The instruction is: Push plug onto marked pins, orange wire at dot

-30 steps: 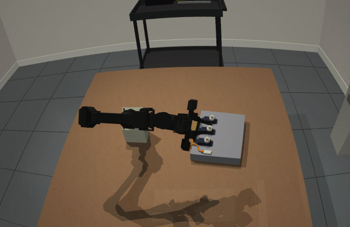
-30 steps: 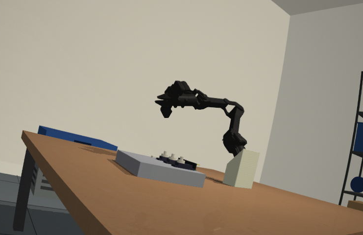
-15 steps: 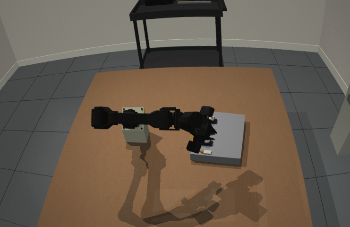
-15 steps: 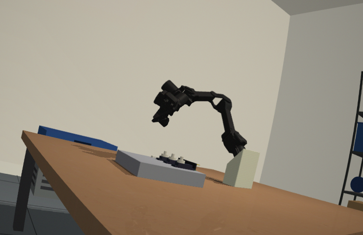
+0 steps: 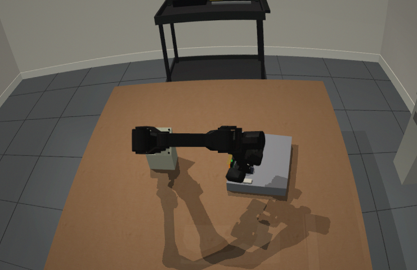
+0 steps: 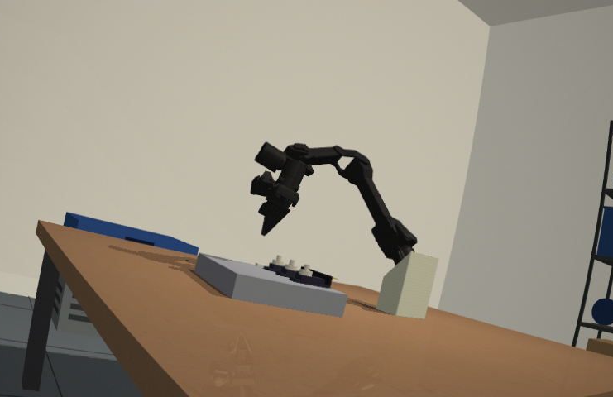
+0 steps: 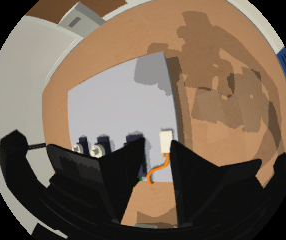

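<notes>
Now: the green band 10 cm to the left of my gripper tip, 8 cm behind it and 5 cm below it. The rest, counted from my gripper tip: grey printed holder (13 cm to the left, 10 cm below, 8 cm ahead).
</notes>
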